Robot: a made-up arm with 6 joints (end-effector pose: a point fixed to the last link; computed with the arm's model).
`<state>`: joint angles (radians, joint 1 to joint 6).
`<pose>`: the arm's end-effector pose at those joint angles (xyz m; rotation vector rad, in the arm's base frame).
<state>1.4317 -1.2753 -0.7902 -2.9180 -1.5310 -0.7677</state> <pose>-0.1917 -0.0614 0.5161 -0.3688 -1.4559 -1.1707</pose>
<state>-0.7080 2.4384 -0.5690 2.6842 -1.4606 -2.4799</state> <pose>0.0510 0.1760 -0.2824 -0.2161 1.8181 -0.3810</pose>
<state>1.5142 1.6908 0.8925 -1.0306 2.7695 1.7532</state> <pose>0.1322 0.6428 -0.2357 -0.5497 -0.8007 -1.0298</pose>
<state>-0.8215 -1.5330 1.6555 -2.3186 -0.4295 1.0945</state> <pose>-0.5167 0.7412 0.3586 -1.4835 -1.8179 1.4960</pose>
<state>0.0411 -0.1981 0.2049 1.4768 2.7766 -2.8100</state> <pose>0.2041 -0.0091 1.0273 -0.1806 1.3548 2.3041</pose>
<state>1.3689 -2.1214 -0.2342 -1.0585 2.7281 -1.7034</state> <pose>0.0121 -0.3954 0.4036 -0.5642 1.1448 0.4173</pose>
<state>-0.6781 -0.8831 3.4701 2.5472 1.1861 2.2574</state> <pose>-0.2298 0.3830 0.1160 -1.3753 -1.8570 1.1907</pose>
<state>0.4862 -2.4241 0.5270 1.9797 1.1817 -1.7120</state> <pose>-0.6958 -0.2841 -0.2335 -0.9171 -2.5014 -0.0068</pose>
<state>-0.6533 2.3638 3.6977 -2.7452 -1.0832 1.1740</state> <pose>0.5053 -0.1707 0.2533 0.0047 -1.3071 1.3952</pose>
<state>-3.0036 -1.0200 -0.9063 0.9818 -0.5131 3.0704</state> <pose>0.0149 0.1064 0.6763 0.2613 2.5653 1.2366</pose>
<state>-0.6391 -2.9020 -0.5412 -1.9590 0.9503 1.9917</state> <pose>-0.1835 0.2241 0.1585 0.3181 -2.0907 -0.8086</pose>
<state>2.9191 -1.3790 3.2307 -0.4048 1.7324 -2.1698</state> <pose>0.6136 0.0365 -0.0789 0.8275 2.4163 1.3737</pose>
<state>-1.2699 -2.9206 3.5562 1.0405 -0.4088 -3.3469</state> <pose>-0.0130 -0.2755 -0.0150 1.7238 -1.7948 -0.7846</pose>
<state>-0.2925 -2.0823 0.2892 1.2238 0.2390 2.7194</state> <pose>-0.8175 0.1801 0.1413 0.5637 -0.9362 2.1616</pose>
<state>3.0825 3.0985 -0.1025 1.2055 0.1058 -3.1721</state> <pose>0.3959 0.0431 -0.4110 -1.1701 0.0736 -0.1519</pose>
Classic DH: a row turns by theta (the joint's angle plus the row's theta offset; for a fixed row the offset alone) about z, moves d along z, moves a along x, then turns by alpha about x. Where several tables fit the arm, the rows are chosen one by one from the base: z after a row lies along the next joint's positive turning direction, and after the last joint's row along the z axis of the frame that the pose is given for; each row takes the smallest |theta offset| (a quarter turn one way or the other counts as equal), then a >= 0, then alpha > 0; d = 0 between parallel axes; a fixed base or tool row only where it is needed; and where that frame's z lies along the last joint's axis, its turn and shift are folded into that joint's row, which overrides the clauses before.
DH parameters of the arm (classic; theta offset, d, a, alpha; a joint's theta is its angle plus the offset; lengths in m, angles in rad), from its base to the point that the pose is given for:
joint 1: 0 0.223 0 -1.5708
joint 2: -1.5708 0 0.485 3.1416
joint 3: 0 0 0 -1.5708
joint 4: 0 -0.404 0 1.5708
joint 5: 0 0.186 0 -1.5708
joint 6: 1.5708 0 0 1.5708
tool (fixed): -1.5708 0 0 0

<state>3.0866 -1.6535 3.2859 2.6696 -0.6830 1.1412</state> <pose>0.3004 -0.1824 -0.1917 0.0503 2.1431 0.9747</pose>
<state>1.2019 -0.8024 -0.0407 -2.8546 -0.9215 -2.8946</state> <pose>-0.1736 0.0456 0.8008 0.5427 -1.7161 0.6910</pose>
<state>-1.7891 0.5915 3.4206 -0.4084 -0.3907 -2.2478</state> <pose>-0.1469 0.1261 0.8201 0.0445 -0.7880 0.9710</pose>
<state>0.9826 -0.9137 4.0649 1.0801 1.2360 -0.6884</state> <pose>0.0066 -0.1480 0.1726 0.0889 0.5683 1.9080</pose>
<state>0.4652 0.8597 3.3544 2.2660 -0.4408 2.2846</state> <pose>-0.0901 0.0881 0.6691 -1.0975 1.6941 -1.9446</pose>
